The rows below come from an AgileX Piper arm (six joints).
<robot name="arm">
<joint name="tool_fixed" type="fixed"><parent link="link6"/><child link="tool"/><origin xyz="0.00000 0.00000 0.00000" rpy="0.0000 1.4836 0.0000"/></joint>
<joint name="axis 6" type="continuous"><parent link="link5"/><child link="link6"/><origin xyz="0.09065 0.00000 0.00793" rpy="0.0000 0.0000 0.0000"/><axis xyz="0.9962 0 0.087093"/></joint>
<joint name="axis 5" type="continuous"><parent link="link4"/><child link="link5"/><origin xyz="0.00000 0.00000 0.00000" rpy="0.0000 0.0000 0.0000"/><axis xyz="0 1 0"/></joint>
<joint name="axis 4" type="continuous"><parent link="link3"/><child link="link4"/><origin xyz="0.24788 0.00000 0.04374" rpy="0.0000 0.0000 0.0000"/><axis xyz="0.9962 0 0.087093"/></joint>
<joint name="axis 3" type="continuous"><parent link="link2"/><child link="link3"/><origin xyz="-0.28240 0.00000 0.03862" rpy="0.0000 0.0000 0.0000"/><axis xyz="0 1 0"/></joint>
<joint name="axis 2" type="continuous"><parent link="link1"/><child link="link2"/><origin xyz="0.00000 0.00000 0.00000" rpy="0.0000 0.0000 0.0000"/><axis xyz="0 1 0"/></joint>
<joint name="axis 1" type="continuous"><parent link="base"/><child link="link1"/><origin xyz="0.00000 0.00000 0.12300" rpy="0.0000 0.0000 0.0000"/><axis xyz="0 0 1"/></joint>
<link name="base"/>
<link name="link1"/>
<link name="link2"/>
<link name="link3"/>
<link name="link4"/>
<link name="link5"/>
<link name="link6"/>
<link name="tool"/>
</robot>
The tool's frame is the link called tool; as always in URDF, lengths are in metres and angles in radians. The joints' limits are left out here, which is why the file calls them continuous.
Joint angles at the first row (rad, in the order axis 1, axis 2, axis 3, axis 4, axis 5, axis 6):
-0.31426, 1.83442, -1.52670, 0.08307, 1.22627, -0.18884
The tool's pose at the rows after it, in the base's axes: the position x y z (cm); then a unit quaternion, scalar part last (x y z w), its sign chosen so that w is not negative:
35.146 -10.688 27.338 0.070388 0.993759 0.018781 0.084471
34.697 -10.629 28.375 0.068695 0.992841 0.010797 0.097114
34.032 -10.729 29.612 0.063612 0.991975 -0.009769 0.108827
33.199 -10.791 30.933 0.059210 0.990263 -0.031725 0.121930
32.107 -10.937 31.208 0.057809 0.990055 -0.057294 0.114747
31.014 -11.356 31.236 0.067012 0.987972 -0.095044 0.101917
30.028 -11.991 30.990 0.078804 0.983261 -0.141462 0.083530
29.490 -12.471 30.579 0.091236 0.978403 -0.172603 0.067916
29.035 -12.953 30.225 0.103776 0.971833 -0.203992 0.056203
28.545 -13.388 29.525 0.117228 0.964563 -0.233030 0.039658
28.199 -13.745 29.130 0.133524 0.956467 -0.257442 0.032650
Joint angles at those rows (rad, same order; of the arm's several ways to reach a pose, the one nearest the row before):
-0.31427, 1.80407, -1.52669, 0.08180, 1.22628, -0.19453
-0.31425, 1.77551, -1.52671, 0.07206, 1.22627, -0.19422
-0.31426, 1.74059, -1.52671, 0.03691, 1.22809, -0.19482
-0.31427, 1.69979, -1.52255, 0.00000, 1.22810, -0.19483
-0.31428, 1.66418, -1.48759, -0.05554, 1.22993, -0.18568
-0.31427, 1.63393, -1.44902, -0.14189, 1.22994, -0.14768
-0.31425, 1.61320, -1.40864, -0.25003, 1.22993, -0.09688
-0.31425, 1.60771, -1.38036, -0.32560, 1.23158, -0.04995
-0.31425, 1.60371, -1.35398, -0.40060, 1.22960, 0.00002
-0.31424, 1.60371, -1.31798, -0.47338, 1.22959, 0.05640
-0.31427, 1.60303, -1.29301, -0.53312, 1.22761, 0.11561

